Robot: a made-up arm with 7 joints. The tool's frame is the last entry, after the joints.
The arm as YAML. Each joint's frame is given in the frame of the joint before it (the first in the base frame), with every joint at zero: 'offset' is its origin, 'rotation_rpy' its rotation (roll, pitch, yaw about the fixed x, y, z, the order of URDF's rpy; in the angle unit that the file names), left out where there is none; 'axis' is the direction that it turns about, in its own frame. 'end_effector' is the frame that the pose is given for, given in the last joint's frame.
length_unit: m
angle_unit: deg
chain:
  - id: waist
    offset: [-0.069, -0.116, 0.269]
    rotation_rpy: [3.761, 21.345, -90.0]
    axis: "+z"
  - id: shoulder
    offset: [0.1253, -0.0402, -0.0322]
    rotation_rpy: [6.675, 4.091, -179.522]
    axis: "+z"
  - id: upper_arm
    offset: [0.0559, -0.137, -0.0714]
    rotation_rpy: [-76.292, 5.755, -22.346]
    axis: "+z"
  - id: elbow
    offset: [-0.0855, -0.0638, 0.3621]
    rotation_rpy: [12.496, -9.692, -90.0]
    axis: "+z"
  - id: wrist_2
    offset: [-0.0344, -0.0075, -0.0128]
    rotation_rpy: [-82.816, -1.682, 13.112]
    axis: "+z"
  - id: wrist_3
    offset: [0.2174, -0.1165, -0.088]
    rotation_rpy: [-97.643, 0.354, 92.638]
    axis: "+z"
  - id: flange
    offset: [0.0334, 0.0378, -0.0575]
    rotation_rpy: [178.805, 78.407, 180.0]
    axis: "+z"
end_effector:
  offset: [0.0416, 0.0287, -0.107]
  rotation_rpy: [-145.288, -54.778, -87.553]
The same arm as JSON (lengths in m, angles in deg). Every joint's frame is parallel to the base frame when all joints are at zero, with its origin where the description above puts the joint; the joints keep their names.
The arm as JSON. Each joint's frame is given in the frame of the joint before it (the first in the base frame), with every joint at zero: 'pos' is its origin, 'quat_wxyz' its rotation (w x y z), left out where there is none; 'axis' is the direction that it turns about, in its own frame. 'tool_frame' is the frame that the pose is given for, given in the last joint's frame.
{"length_unit": "m", "angle_unit": "deg", "joints": [
  {"joint": "waist", "pos": [-0.069, -0.116, 0.269], "axis": [-0.0656, -0.3632, 0.929399]},
  {"joint": "shoulder", "pos": [-0.038, -0.1041, -0.078], "axis": [0.050398, -0.295686, 0.953955]},
  {"joint": "upper_arm", "pos": [0.133, 0.077, -0.058], "axis": [-0.877927, 0.287709, 0.382712]},
  {"joint": "elbow", "pos": [-0.33, 0.008, 0.183], "axis": [-0.97489, 0.124999, 0.184298]},
  {"joint": "wrist_2", "pos": [0.006, -0.001, -0.037], "axis": "+y"},
  {"joint": "wrist_3", "pos": [-0.081, -0.088, 0.233], "axis": [-0.200908, -0.133005, -0.970539]},
  {"joint": "flange", "pos": [0.0451, -0.03, 0.054], "axis": "+x"}
], "tool_frame": {"pos": [-0.107, -0.023, 0.045], "quat_wxyz": [0.823772, -0.479434, -0.128289, 0.274017]}}

